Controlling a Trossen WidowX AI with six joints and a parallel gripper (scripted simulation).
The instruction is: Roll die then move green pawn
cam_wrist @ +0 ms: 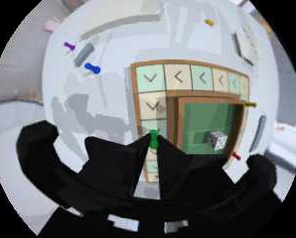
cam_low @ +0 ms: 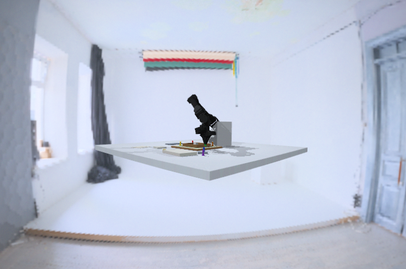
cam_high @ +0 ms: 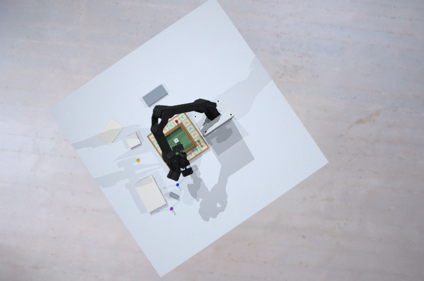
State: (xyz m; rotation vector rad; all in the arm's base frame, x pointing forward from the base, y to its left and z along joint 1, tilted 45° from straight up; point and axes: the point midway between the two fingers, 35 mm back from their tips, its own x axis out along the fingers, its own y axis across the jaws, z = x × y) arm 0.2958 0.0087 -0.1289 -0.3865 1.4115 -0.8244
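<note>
The green tray is 110 mm to the right of my gripper tip, 30 mm below it and 30 mm behind it. Also, from my gripper tip: green pawn: 10 mm above; then orange pawn: 140 mm behind, 40 mm to the right, 10 mm below; then white die: 120 mm to the right, 30 mm behind, 10 mm below.
</note>
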